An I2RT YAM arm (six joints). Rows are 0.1 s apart.
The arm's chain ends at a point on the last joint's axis. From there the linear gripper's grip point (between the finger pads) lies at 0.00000 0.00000 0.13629 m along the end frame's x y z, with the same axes.
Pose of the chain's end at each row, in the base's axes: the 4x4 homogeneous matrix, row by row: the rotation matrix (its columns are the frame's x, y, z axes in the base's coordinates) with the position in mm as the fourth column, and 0 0 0 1 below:
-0.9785, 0.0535, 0.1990, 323.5; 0.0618, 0.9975, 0.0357, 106.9; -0.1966, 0.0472, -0.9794, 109.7; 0, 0, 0, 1
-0.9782, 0.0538, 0.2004, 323.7; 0.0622, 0.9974, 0.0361, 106.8; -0.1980, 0.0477, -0.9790, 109.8; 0, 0, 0, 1
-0.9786, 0.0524, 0.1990, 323.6; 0.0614, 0.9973, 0.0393, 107.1; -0.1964, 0.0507, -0.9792, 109.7; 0, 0, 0, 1
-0.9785, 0.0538, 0.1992, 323.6; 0.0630, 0.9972, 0.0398, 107.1; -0.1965, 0.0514, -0.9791, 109.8; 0, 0, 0, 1
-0.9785, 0.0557, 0.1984, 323.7; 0.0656, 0.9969, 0.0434, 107.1; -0.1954, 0.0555, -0.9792, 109.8; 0, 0, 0, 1
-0.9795, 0.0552, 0.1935, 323.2; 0.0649, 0.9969, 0.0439, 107.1; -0.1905, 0.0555, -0.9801, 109.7; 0, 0, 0, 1
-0.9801, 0.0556, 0.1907, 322.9; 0.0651, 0.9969, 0.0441, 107.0; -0.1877, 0.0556, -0.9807, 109.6; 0, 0, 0, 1
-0.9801, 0.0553, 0.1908, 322.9; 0.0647, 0.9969, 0.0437, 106.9; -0.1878, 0.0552, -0.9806, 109.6; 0, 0, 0, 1
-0.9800, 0.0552, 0.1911, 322.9; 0.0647, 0.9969, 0.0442, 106.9; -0.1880, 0.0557, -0.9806, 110.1; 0, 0, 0, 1
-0.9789, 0.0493, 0.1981, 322.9; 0.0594, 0.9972, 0.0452, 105.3; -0.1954, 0.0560, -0.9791, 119.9; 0, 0, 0, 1
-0.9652, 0.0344, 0.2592, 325.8; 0.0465, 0.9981, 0.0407, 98.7; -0.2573, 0.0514, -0.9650, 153.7; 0, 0, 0, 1
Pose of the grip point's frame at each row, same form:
-0.9785, 0.0535, 0.1990, 350.6; 0.0618, 0.9975, 0.0357, 111.8; -0.1966, 0.0472, -0.9794, -23.8; 0, 0, 0, 1
-0.9782, 0.0538, 0.2004, 351.0; 0.0622, 0.9974, 0.0361, 111.7; -0.1980, 0.0477, -0.9790, -23.6; 0, 0, 0, 1
-0.9786, 0.0524, 0.1990, 350.7; 0.0614, 0.9973, 0.0393, 112.5; -0.1964, 0.0507, -0.9792, -23.8; 0, 0, 0, 1
-0.9785, 0.0538, 0.1992, 350.7; 0.0630, 0.9972, 0.0398, 112.5; -0.1965, 0.0514, -0.9791, -23.6; 0, 0, 0, 1
-0.9785, 0.0557, 0.1984, 350.7; 0.0656, 0.9969, 0.0434, 113.0; -0.1954, 0.0555, -0.9792, -23.7; 0, 0, 0, 1
-0.9795, 0.0552, 0.1935, 349.6; 0.0649, 0.9969, 0.0439, 113.1; -0.1905, 0.0555, -0.9801, -23.9; 0, 0, 0, 1
-0.9801, 0.0556, 0.1907, 348.9; 0.0651, 0.9969, 0.0441, 113.0; -0.1877, 0.0556, -0.9807, -24.1; 0, 0, 0, 1
-0.9801, 0.0553, 0.1908, 348.9; 0.0647, 0.9969, 0.0437, 112.9; -0.1878, 0.0552, -0.9806, -24.0; 0, 0, 0, 1
-0.9800, 0.0552, 0.1911, 348.9; 0.0647, 0.9969, 0.0442, 112.9; -0.1880, 0.0557, -0.9806, -23.5; 0, 0, 0, 1
-0.9789, 0.0493, 0.1981, 349.9; 0.0594, 0.9972, 0.0452, 111.5; -0.1954, 0.0560, -0.9791, -13.5; 0, 0, 0, 1
-0.9652, 0.0344, 0.2592, 361.1; 0.0465, 0.9981, 0.0407, 104.2; -0.2573, 0.0514, -0.9650, 22.2; 0, 0, 0, 1

